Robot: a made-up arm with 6 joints. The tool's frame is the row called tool. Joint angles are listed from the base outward.
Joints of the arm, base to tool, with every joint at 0 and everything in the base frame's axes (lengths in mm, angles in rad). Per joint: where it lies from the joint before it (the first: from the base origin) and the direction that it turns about. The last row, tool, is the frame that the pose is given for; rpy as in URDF.
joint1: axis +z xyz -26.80 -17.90 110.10
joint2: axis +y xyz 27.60 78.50 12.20
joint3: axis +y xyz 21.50 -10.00 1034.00
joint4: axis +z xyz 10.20 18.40 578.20
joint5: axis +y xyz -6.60 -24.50 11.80
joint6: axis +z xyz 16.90 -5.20 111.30
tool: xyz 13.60 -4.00 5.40 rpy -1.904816 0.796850 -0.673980
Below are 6 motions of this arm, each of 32 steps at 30 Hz.
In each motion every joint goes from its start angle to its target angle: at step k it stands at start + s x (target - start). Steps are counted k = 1, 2, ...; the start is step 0. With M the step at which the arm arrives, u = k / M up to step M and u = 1 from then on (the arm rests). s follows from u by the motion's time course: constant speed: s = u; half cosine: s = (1 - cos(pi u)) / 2; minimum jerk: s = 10 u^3 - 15 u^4 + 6 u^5.
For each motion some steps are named. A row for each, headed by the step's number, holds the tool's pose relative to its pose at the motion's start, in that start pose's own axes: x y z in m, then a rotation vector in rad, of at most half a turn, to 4 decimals.
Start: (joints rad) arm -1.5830 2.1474 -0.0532 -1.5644 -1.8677 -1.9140
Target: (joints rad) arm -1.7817 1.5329 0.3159 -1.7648 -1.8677 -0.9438
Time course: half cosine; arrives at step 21
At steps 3, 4, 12, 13, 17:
3: 0.0240 -0.0156 0.0291 -0.0254 -0.0228 -0.0203
4: 0.0426 -0.0277 0.0505 -0.0450 -0.0397 -0.0358
12: 0.3394 -0.2200 0.2946 -0.3514 -0.2494 -0.2564
13: 0.3836 -0.2493 0.3189 -0.3981 -0.2739 -0.2860
17: 0.5295 -0.3485 0.3818 -0.5573 -0.3460 -0.3786

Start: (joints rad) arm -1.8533 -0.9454 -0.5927 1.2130 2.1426 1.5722
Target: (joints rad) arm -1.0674 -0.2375 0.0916 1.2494 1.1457 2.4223
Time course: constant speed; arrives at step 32
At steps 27, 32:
27: -0.5696 0.2849 -1.0661 -2.1179 -0.5876 0.1965
32: -0.6983 0.1566 -1.2085 -2.4483 -0.7900 0.3173

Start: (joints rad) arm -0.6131 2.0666 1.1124 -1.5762 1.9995 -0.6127
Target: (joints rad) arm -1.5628 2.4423 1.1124 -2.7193 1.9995 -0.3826
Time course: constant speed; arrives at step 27
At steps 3, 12, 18, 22, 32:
3: -0.0853 0.0142 -0.0579 0.0156 -0.0219 0.0269
12: -0.3323 0.1076 -0.1671 0.0873 -0.1267 0.0639
18: -0.4713 0.2029 -0.1882 0.1388 -0.2283 0.0456
22: -0.5455 0.2755 -0.1822 0.1662 -0.3084 0.0133
32: -0.6130 0.3701 -0.1561 0.1857 -0.4195 -0.0485

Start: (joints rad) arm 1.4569 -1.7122 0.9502 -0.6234 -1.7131 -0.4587
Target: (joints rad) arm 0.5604 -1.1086 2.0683 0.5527 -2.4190 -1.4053
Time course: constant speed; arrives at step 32
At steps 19, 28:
19: -0.2167 0.8100 0.5105 -0.1619 0.3525 0.4404
28: -0.1943 1.1679 0.4451 -0.0590 0.9162 0.4045

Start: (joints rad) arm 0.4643 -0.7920 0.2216 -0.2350 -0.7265 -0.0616
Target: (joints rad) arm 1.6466 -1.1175 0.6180 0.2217 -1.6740 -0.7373
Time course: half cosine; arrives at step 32
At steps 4, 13, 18, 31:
4: 0.0230 -0.0075 -0.0482 0.0416 -0.0448 0.0019
13: 0.3059 -0.0169 -0.4158 0.4447 -0.4012 0.1064
18: 0.6109 0.0505 -0.6219 0.7943 -0.6423 0.3038
31: 1.1727 0.3083 -0.7449 1.3608 -0.9437 0.8688

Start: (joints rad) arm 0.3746 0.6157 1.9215 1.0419 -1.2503 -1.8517
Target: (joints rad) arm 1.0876 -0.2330 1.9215 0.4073 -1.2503 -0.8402
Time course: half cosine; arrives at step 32
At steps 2, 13, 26, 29, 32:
2: 0.0057 0.0064 -0.0070 -0.0022 -0.0151 -0.0132
13: 0.2698 0.1915 -0.2259 -0.1286 -0.5127 -0.5272
26: 0.8194 0.2046 -0.4369 -0.4914 -1.1174 -1.4668
29: 0.8775 0.1801 -0.4492 -0.5404 -1.1691 -1.5757
32: 0.8969 0.1705 -0.4529 -0.5574 -1.1861 -1.6131

